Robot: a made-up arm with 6 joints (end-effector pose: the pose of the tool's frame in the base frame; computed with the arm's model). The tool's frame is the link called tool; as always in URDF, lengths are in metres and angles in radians. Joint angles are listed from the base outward.
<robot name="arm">
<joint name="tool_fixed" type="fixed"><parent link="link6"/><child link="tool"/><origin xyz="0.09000 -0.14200 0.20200" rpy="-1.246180 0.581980 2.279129"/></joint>
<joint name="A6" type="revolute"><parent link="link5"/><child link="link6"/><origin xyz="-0.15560 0.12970 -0.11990"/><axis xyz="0 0 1"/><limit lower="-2.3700" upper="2.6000" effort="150" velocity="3"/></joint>
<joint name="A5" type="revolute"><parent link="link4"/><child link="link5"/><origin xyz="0.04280 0.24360 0.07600"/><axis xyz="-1 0 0"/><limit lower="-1.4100" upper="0.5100" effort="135" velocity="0.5"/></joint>
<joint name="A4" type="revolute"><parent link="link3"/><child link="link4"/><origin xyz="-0.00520 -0.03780 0.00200"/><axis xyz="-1 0 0"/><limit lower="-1.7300" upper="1.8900" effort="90" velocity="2.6"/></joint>
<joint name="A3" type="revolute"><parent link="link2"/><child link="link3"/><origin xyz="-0.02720 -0.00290 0.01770"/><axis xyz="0 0 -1"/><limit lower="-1.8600" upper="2.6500" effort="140" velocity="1.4"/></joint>
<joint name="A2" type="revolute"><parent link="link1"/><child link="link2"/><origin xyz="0.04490 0.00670 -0.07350"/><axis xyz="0.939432 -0.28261 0.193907"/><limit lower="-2.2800" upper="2.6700" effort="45" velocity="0.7"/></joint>
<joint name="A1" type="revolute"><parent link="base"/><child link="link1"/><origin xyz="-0.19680 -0.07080 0.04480"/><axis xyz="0.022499 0.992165 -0.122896"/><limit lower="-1.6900" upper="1.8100" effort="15" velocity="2.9"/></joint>
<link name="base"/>
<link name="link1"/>
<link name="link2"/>
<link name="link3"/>
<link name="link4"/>
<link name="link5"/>
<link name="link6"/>
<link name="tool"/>
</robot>
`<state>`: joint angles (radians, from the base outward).
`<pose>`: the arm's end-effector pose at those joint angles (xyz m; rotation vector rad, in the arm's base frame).
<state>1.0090 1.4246 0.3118 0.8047 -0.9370 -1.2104</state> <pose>-0.2646 0.0286 0.2431 0.0987 -0.0689 0.4800</pose>
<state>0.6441 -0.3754 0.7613 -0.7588 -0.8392 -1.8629</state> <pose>-0.1697 0.2478 0.2681 -0.3104 0.3646 -0.1161</pose>
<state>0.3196 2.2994 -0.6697 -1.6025 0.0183 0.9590</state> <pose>-0.0483 -0.3428 -0.3370 0.0439 1.4678 2.1636</pose>
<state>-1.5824 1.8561 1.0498 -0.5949 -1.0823 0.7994</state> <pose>-0.0120 -0.3287 0.1523 -0.9839 2.3388 1.6868</pose>
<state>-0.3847 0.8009 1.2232 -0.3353 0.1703 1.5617</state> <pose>-0.0215 -0.1584 0.4178 1.4642 2.2918 -1.1024</pose>
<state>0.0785 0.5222 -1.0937 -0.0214 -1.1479 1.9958</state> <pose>-0.4308 -0.1873 0.3198 -0.3057 1.6743 0.8233</pose>
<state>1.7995 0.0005 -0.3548 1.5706 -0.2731 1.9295</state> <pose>-0.6663 0.1974 0.1941 -2.2749 1.3569 -0.5457</pose>
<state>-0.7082 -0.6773 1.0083 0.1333 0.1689 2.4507</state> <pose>0.3031 0.2258 0.0858 0.3251 0.6836 -2.3791</pose>
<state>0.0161 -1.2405 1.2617 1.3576 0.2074 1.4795</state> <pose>-0.1820 -0.4573 -0.2106 0.4413 1.1068 1.7962</pose>
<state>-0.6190 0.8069 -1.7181 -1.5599 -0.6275 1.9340</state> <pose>-0.1518 -0.3088 0.4754 -1.5682 1.3287 1.3503</pose>
